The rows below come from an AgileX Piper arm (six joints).
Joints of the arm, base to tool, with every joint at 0 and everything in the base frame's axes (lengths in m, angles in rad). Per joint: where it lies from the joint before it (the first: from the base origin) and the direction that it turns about. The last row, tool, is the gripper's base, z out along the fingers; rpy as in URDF.
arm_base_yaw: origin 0 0 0.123 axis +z
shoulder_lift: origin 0 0 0 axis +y
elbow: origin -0.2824 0 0.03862 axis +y
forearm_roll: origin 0.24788 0 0.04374 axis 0.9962 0 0.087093
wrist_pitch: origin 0 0 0 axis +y
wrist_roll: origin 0.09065 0 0.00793 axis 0.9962 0 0.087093
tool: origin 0 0 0 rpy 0 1.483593 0
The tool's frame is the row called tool.
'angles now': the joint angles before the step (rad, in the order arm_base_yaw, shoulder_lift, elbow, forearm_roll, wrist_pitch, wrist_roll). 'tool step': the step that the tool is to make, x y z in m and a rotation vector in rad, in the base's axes. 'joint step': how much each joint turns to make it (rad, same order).
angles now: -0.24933 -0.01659 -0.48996 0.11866 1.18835 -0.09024
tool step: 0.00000 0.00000 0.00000 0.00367 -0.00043 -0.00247
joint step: -0.00001 0.00000 0.00000 0.00000 0.00000 0.00444
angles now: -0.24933 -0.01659 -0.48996 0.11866 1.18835 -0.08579
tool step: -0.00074 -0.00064 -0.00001 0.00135 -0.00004 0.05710
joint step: 0.05875 -0.00002 0.00001 -0.00067 0.00001 0.00229
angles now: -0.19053 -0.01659 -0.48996 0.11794 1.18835 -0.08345
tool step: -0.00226 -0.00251 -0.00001 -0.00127 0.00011 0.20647
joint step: 0.20733 0.00001 -0.00001 -0.00153 0.00000 0.00000
